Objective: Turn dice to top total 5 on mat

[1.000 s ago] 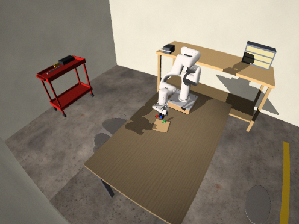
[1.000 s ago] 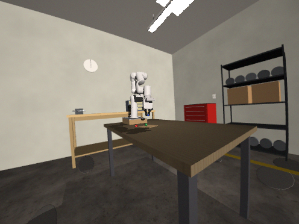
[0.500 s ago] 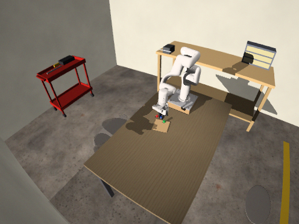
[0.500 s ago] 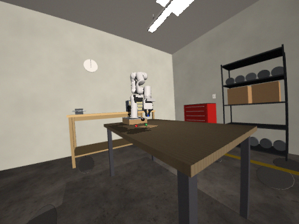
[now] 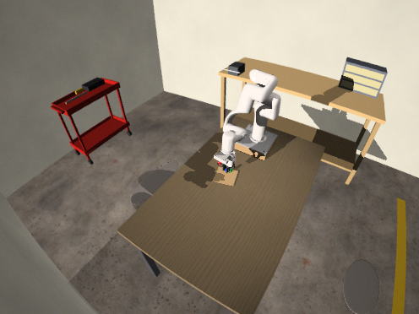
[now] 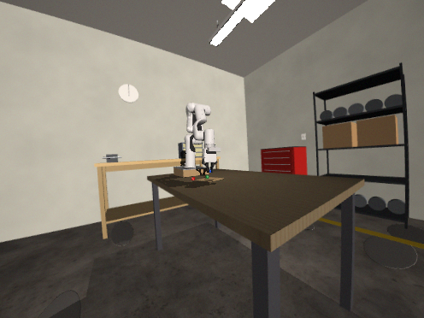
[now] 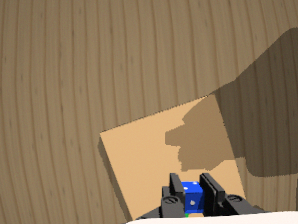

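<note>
The tan mat is 70 mm below my hand. Also, from my hand: blue die: 10 mm below; red die: 90 mm behind, 80 mm to the right, 60 mm below; green die: 50 mm behind, 10 mm to the left, 60 mm below.
</note>
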